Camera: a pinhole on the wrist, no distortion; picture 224 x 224 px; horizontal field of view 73.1 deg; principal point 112.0 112.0 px. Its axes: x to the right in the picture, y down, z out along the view. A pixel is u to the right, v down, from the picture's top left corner.
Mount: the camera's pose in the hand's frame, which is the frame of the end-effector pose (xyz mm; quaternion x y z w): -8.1 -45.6 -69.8 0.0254 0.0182 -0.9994 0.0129
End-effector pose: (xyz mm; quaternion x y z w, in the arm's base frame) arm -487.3 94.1 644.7 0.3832 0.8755 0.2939 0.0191
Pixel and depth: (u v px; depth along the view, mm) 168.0 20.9 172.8
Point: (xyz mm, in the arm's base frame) -368.4 115.6 570.2
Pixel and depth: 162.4 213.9 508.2
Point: -514.0 -49.2 45.8
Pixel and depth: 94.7 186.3 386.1
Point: -586.1 131.8 260.3
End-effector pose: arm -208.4 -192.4 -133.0 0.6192 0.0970 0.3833 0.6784
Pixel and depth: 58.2 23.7 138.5
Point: -154.2 -230.4 -77.5
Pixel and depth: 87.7 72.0 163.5
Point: -140.9 -260.0 -116.4
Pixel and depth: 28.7 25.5 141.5
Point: -132.1 -215.6 -66.2
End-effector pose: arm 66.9 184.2 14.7 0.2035 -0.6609 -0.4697 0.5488
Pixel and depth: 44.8 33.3 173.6
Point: -42.8 201.9 84.4
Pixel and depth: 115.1 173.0 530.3
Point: -403.0 261.9 -222.8
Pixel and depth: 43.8 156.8 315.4
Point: -235.5 118.4 -34.2
